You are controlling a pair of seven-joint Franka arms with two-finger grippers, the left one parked.
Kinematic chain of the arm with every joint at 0, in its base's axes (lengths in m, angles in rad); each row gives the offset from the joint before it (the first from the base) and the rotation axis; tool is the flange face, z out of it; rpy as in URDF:
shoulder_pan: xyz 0 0 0.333 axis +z
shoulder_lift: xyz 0 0 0 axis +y
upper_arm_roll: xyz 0 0 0.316 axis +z
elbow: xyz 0.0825 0 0 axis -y
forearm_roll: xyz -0.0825 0 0.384 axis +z
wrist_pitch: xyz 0 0 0 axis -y
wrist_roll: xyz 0.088 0 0 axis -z
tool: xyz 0 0 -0.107 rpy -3.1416 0 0
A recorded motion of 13 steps. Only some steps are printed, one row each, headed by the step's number.
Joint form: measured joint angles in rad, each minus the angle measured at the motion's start. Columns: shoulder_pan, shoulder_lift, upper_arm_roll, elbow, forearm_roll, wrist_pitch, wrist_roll.
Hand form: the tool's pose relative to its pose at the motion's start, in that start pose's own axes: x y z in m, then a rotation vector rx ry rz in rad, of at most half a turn. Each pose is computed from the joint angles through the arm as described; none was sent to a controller.
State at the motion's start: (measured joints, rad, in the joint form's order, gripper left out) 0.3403 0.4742 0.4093 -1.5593 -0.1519 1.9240 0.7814
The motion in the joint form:
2: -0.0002 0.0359 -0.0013 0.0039 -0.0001 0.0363 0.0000
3: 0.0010 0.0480 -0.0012 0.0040 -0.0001 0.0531 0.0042
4: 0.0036 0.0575 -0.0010 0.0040 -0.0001 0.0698 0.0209
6: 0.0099 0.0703 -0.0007 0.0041 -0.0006 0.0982 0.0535
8: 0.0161 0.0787 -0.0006 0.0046 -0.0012 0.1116 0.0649
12: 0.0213 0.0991 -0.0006 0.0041 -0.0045 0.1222 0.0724
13: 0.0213 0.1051 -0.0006 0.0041 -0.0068 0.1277 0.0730
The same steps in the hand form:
2: 0.0072 -0.0031 0.0178 0.0153 -0.0048 0.0026
3: 0.0089 -0.0053 0.0240 0.0230 -0.0042 0.0059
4: 0.0097 -0.0082 0.0286 0.0313 -0.0016 0.0203
6: 0.0099 -0.0139 0.0343 0.0465 0.0059 0.0469
8: 0.0088 -0.0183 0.0385 0.0527 0.0078 0.0523
12: 0.0085 -0.0219 0.0511 0.0499 -0.0022 0.0540
13: 0.0093 -0.0222 0.0545 0.0503 -0.0025 0.0539

